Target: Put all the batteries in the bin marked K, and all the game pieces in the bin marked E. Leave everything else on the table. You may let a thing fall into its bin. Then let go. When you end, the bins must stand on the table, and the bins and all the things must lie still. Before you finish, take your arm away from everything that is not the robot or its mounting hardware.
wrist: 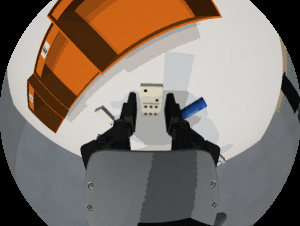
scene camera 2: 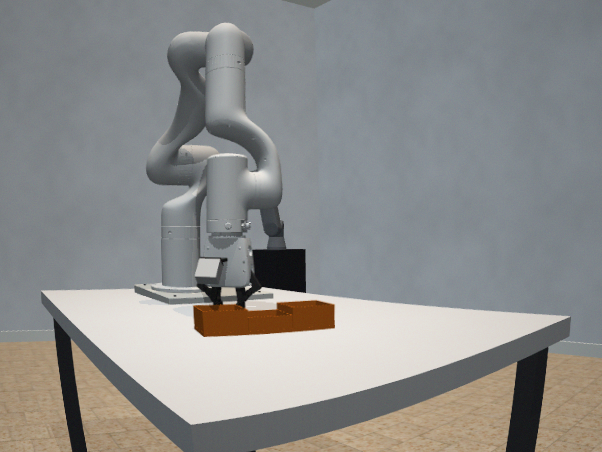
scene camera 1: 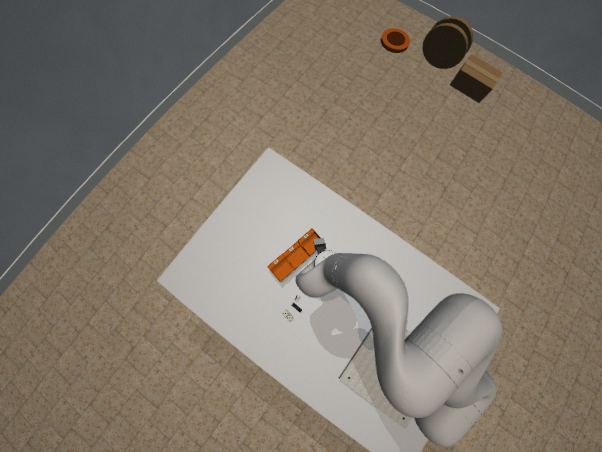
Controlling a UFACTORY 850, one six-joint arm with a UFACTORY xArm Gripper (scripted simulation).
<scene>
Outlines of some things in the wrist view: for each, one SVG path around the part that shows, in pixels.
The gripper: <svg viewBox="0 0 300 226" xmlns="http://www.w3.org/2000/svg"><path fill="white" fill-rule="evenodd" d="M130 92L128 101L123 103L120 118L114 121L113 127L100 135L97 140L92 140L80 148L86 169L84 198L89 225L214 226L219 197L216 167L220 155L220 147L205 140L200 134L190 128L189 122L182 117L179 103L175 102L173 93L168 93L166 95L164 114L166 131L172 137L171 150L131 150L130 137L135 133L137 101L136 93Z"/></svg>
A three joined orange bins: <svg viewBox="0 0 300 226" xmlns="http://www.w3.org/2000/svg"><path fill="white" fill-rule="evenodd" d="M28 108L45 126L56 134L68 111L85 89L100 74L104 74L127 54L168 31L202 20L222 18L213 0L58 0L47 15L51 24L39 48L34 72L27 79Z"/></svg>
</scene>
